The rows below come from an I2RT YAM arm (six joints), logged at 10 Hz.
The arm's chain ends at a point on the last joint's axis. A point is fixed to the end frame.
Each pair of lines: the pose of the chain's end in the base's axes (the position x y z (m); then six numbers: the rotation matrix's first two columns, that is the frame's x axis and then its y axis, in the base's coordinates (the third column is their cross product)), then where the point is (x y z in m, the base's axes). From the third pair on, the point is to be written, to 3 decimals.
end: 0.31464, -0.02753, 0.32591, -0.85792, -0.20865, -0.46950, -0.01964, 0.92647, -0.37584
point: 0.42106 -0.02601 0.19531
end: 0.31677, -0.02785, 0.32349, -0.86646, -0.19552, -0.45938, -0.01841, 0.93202, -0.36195
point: 0.42121 -0.02518 0.19132
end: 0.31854, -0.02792, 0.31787, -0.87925, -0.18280, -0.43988, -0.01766, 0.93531, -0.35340
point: 0.420 -0.025 0.183
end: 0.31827, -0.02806, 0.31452, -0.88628, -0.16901, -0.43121, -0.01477, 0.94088, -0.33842
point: 0.418 -0.024 0.179
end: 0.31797, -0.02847, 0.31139, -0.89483, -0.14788, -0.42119, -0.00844, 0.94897, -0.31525
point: 0.415 -0.022 0.174
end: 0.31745, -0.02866, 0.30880, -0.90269, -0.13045, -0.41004, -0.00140, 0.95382, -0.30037
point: 0.413 -0.021 0.170
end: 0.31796, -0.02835, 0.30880, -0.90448, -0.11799, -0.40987, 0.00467, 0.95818, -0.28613
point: 0.413 -0.020 0.170
